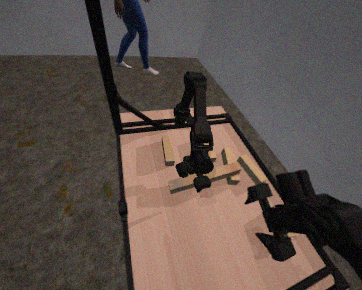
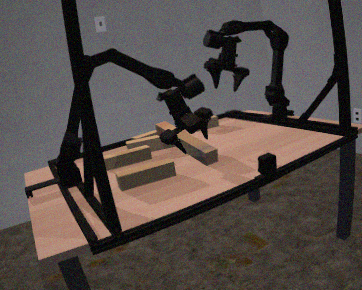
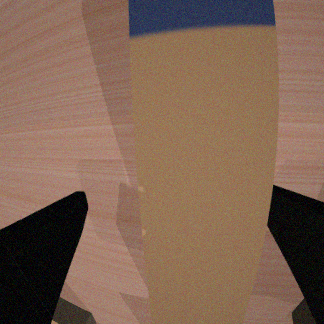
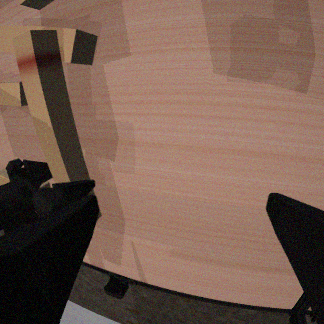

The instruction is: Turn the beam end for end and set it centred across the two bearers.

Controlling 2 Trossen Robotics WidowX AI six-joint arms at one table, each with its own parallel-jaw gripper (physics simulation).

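Places are measured from the left arm's base along level axes (x ahead, y left, z up), in metres.
Where they show: left gripper, fingertip midpoint: [image 1: 194, 184] [image 3: 172, 196] [image 4: 78, 173]; right gripper, fingertip midpoint: [image 1: 250, 218] [image 2: 225, 90] [image 4: 183, 203]; left arm's base, origin of the base link: [image 1: 179, 121] [image 2: 71, 184]; right arm's base, origin of the base link: [image 2: 280, 119].
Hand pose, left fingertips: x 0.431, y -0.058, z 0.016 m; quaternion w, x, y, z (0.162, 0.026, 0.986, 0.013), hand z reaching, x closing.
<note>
Each offset is from my left fingertips to the top centre of the thing. "pt": to the spot under its first point. Level surfaces: height alone.
The long wooden beam [image 1: 220, 176] [image 2: 200, 147] [image 3: 205, 125] [image 4: 65, 115] has a blue band @[pt 0.019 m back, 0.073 m right, 0.016 m up] [image 3: 202, 12] near one end and a red band @[pt 0.005 m ahead, 0.180 m left, 0.056 m up] [image 4: 37, 61] near the other. Its red-band end lies over a wooden block @[0.064 m back, 0.229 m left, 0.015 m up] [image 4: 69, 45]; whether the blue-band end touches the table is unclear. Several similar blocks lie around, and I cannot tell which are the two bearers. My left gripper [image 1: 194, 177] [image 2: 194, 144] [image 3: 172, 196] is open and empty, low over the beam, its fingers on either side of it. My right gripper [image 1: 253, 217] [image 2: 226, 89] [image 4: 184, 203] is open and empty, high above the table.
One block @[0.223 m back, 0.068 m right, 0.009 m up] [image 1: 168, 151] [image 2: 146, 174] lies apart from the beam. Other blocks [image 1: 251, 169] [image 2: 127, 156] lie near the red-band end. Black rails edge the table @[0.035 m down] [image 1: 170, 240] [image 2: 280, 137], with a small black box [image 2: 267, 164] on one. A person [image 1: 134, 35] stands beyond the table.
</note>
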